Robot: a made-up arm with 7 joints.
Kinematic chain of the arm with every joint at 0, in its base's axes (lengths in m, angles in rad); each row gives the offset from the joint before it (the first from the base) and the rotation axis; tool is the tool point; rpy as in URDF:
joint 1: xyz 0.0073 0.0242 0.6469 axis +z
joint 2: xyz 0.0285 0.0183 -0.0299 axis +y
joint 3: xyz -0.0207 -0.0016 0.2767 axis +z
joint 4: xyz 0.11 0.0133 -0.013 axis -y
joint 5: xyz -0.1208 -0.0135 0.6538 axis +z
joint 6: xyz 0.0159 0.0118 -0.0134 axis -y
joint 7: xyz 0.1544 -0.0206 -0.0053 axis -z
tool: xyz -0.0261 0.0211 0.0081 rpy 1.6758 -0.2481 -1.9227
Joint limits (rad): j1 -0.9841..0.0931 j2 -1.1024..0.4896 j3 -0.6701..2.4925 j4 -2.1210..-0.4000 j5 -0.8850..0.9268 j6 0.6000..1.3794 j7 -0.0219..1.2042
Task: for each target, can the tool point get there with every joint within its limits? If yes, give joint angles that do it. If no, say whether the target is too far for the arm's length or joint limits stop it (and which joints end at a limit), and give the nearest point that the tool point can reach.
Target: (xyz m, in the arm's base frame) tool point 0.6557 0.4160 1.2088
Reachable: yes | joints -0.5611 -0.5769 0.8677 -1.5480 -0.7190 1.1361 1.0325
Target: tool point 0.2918 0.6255 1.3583
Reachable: yes | joints -0.7501 0.3303 2.1247 -1.0996 0.3395 0.8393 0.1021
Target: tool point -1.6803 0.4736 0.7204
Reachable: no: too far | nearest point -1.0357 0.3019 0.6857 | short by 0.668 m
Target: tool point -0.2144 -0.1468 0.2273
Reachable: no: joint limits stop it (at a limit: joint 1, joint 2, joint 3, joint 4, joint 6, joint 7) | nearest point -0.1379 -0.5822 0.2418 | short by 0.442 m
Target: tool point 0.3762 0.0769 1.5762
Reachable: yes | joints -0.4494 -0.5619 0.1612 -1.1491 0.7302 1.1904 0.8522
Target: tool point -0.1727 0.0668 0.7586
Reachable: no: joint limits stop it (at a limit: joint 1, joint 2, joint 3, joint 4, joint 6, joint 7) | nearest point -0.5990 0.3897 0.8190 | short by 0.538 m
